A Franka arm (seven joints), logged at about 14 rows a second.
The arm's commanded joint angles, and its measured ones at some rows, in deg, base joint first. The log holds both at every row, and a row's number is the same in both.
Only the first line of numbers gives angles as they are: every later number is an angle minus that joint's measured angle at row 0.
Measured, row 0: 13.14 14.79 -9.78 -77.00 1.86 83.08 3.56
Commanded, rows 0 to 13: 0.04 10.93 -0.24 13.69 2.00 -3.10 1.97; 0.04 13.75 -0.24 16.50 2.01 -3.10 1.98; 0.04 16.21 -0.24 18.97 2.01 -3.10 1.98; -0.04 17.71 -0.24 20.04 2.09 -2.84 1.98; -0.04 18.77 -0.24 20.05 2.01 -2.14 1.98; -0.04 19.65 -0.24 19.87 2.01 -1.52 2.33; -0.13 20.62 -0.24 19.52 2.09 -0.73 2.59; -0.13 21.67 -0.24 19.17 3.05 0.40 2.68; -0.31 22.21 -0.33 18.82 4.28 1.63 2.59; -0.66 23.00 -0.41 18.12 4.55 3.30 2.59; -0.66 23.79 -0.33 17.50 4.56 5.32 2.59; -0.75 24.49 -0.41 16.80 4.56 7.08 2.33; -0.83 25.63 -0.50 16.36 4.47 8.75 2.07; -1.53 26.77 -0.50 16.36 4.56 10.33 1.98
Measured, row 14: -0.89 24.76 -0.11 16.12 3.40 7.73 1.38
